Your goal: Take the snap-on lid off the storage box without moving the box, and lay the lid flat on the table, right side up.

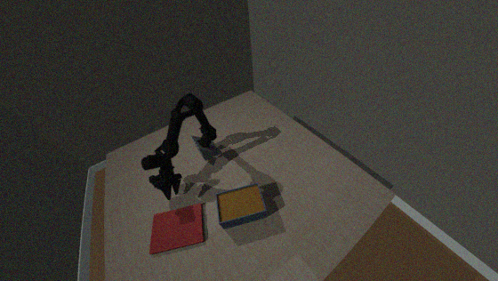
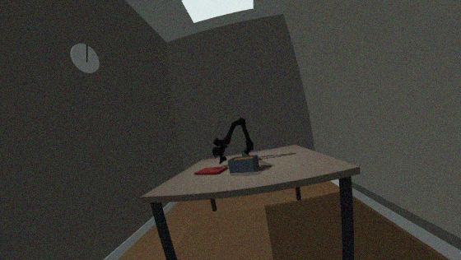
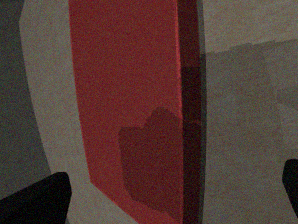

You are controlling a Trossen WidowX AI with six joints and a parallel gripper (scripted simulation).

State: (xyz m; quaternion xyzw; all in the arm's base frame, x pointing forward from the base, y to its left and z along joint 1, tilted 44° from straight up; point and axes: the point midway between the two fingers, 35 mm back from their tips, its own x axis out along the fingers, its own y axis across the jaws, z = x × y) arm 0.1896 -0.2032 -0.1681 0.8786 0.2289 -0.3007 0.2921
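The lid lies 12 cm ahead of my gripper tip, 5 cm to the right of it and 5 cm below it. Round my gripper tip: blue storage box: 24 cm to the left, 23 cm ahead, 1 cm below.
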